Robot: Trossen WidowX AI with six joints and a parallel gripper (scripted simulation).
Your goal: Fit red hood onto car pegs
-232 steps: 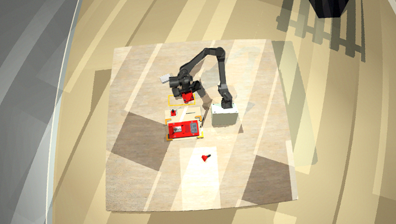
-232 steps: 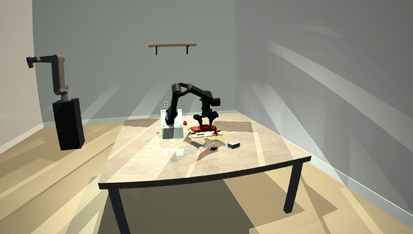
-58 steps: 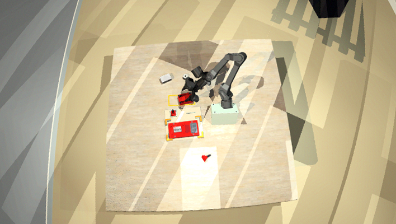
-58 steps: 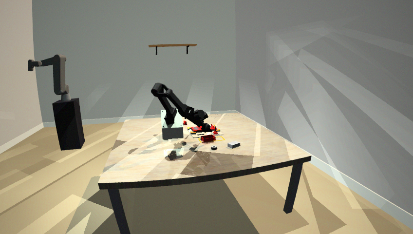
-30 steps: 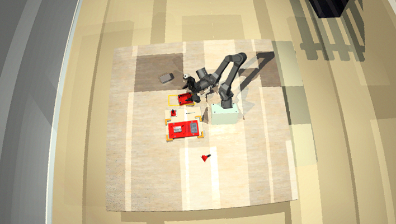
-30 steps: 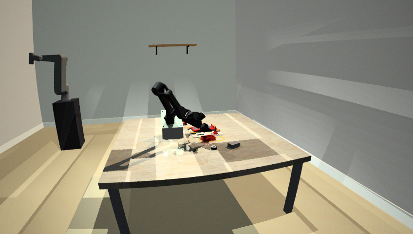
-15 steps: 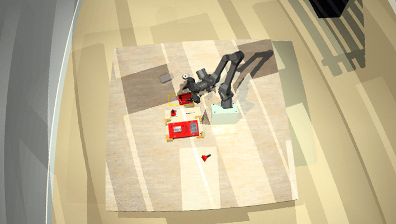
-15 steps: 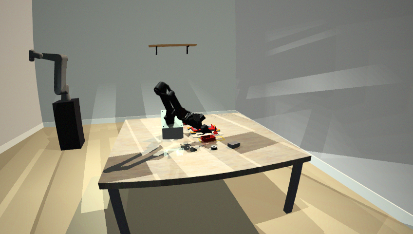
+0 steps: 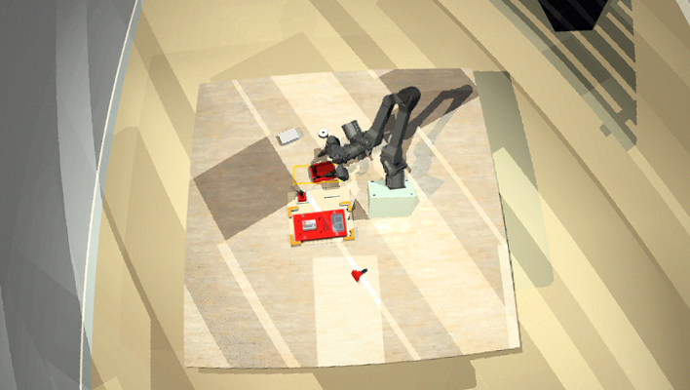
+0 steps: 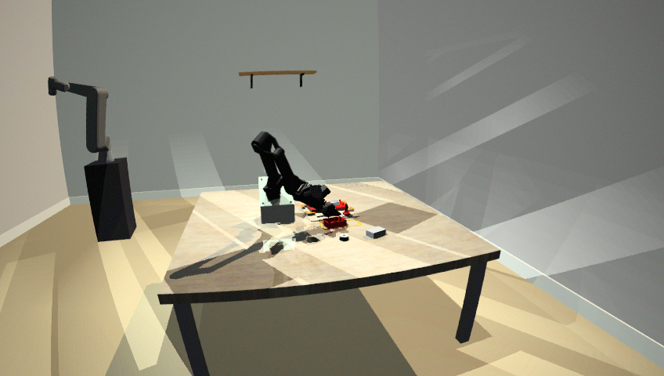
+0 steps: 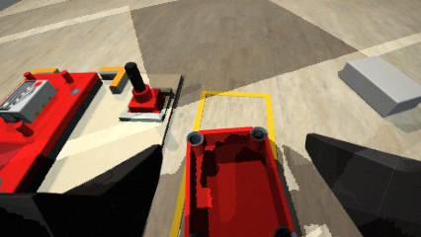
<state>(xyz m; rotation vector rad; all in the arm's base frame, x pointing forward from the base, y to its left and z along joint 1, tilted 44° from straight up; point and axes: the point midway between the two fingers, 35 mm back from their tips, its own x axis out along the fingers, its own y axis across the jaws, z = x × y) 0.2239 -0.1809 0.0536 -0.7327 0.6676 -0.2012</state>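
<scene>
Now: gripper tip 10 mm past the red hood and 50 mm above it. Round my gripper tip: small wheel (40 mm behind, 180 mm to the right, 50 mm below); engine block (80 mm ahead, 230 mm to the left, 40 mm below).
</scene>
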